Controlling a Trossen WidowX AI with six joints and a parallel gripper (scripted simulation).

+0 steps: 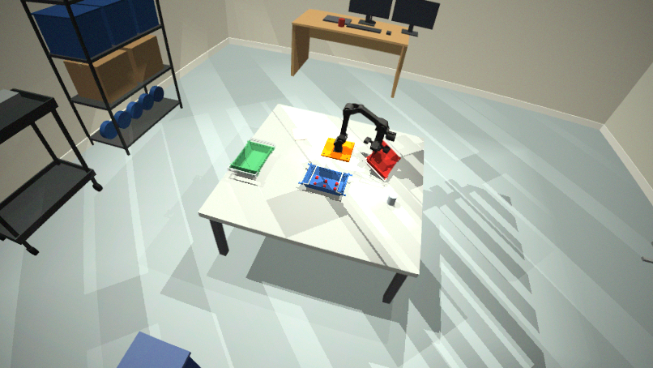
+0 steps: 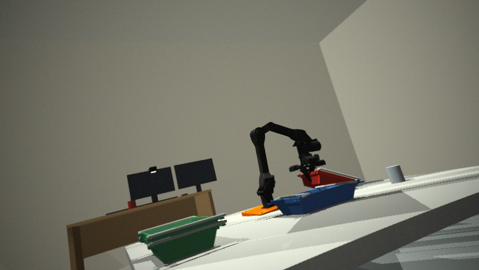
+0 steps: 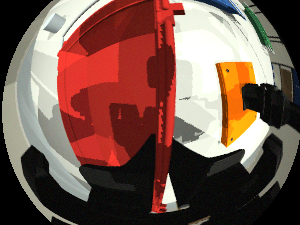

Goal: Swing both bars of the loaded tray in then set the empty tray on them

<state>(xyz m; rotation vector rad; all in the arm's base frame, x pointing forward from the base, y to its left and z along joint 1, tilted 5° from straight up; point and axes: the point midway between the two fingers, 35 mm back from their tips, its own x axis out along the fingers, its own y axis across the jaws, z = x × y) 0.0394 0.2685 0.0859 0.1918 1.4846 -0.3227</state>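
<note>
Right now my gripper tip is 30 mm short of the red tray, 80 mm to the right of it and 10 mm above it. The rest, counted from my gripper tip: paper: 150 mm behind, 590 mm to the right, 80 mm below; then grey cup: 350 mm ahead, 160 mm to the left, 50 mm below.
</note>
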